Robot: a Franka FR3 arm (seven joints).
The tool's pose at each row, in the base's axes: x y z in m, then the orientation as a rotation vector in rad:
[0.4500, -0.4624, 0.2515, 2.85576, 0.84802, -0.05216]
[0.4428, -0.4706, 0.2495, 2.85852, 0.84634, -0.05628]
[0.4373, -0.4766, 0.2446, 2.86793, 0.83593, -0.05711]
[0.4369, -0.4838, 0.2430, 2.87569, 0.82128, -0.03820]
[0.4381, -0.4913, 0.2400, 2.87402, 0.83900, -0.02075]
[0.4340, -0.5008, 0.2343, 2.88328, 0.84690, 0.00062]
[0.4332, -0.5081, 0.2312, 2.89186, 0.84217, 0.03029]
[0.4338, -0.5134, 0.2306, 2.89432, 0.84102, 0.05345]
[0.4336, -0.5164, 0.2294, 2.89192, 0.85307, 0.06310]
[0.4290, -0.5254, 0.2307, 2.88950, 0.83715, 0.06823]
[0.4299, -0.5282, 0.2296, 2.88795, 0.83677, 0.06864]
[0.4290, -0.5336, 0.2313, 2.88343, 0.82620, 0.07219]
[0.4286, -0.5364, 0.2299, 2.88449, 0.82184, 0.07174]
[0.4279, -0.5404, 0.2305, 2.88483, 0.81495, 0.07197]
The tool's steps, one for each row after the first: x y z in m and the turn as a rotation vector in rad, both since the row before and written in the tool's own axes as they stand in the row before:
[-0.0103, 0.0026, 0.0032, 0.00298, -0.00209, 0.00134]
[-0.0074, 0.0013, 0.0058, 0.00633, 0.00068, 0.00826]
[-0.0040, 0.0056, 0.0027, -0.00012, 0.01224, 0.01170]
[-0.0027, 0.0065, 0.0041, -0.00055, 0.01284, -0.01079]
[-0.0082, 0.0049, 0.0069, 0.00653, 0.01695, -0.00233]
[-0.0045, 0.0052, 0.0040, 0.00133, 0.02050, 0.00594]
[-0.0023, 0.0047, 0.0013, -0.00201, 0.01526, 0.00220]
[-0.0018, 0.0022, 0.0015, -0.00057, 0.00699, -0.00766]
[-0.0087, 0.0052, -0.0007, -0.00742, 0.00082, 0.00973]
[-0.0007, 0.0027, 0.0015, -0.00160, -0.00015, -0.00006]
[-0.0036, 0.0043, -0.0011, -0.00761, -0.00005, 0.00590]
[-0.0018, 0.0019, 0.0017, -0.00011, -0.00056, 0.00295]
[-0.0027, 0.0031, -0.0002, -0.00155, -0.00059, 0.00443]

